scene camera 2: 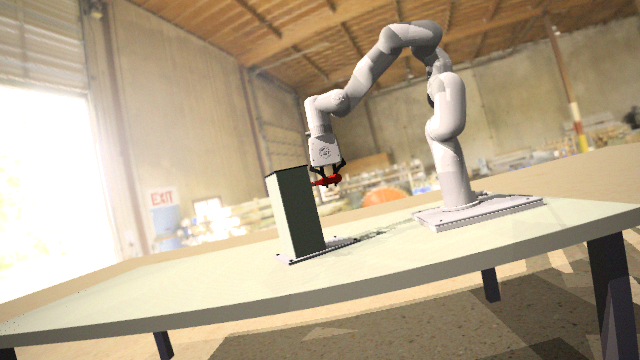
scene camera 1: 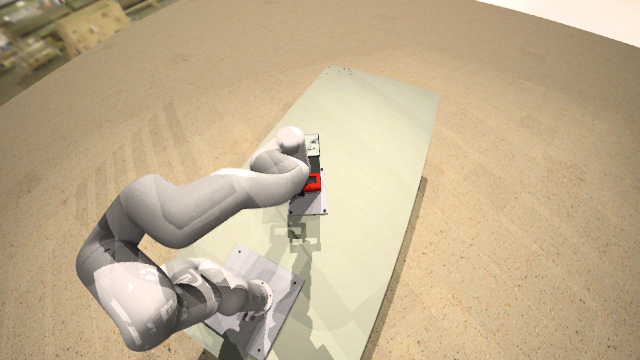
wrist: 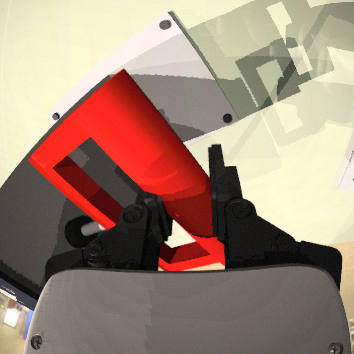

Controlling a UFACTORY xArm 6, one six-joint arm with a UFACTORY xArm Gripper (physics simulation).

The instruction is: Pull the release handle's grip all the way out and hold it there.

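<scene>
The red release handle's grip (scene camera 1: 313, 188) (scene camera 2: 335, 178) (wrist: 130, 135) is a thick round bar on a rectangular frame. It sticks out from the upper part of a tall dark green post (scene camera 1: 314, 164) (scene camera 2: 302, 215) (wrist: 30, 220). In the wrist view a short light rod (wrist: 91, 229) shows between the post and the frame. My gripper (scene camera 2: 330, 181) (wrist: 190, 166) points down and is shut on the bar, with one black finger inside the frame's opening and the other on the bar's outer side. In the scene camera 1 view my arm hides most of the fingers.
The post stands on a light mounting plate (scene camera 1: 307, 205) (scene camera 2: 342, 242) (wrist: 150, 55) bolted to the pale table (scene camera 1: 380, 125) (scene camera 2: 200, 290). My arm's base plate (scene camera 1: 275, 270) (scene camera 2: 480, 215) is on the same table, on the side that the grip faces.
</scene>
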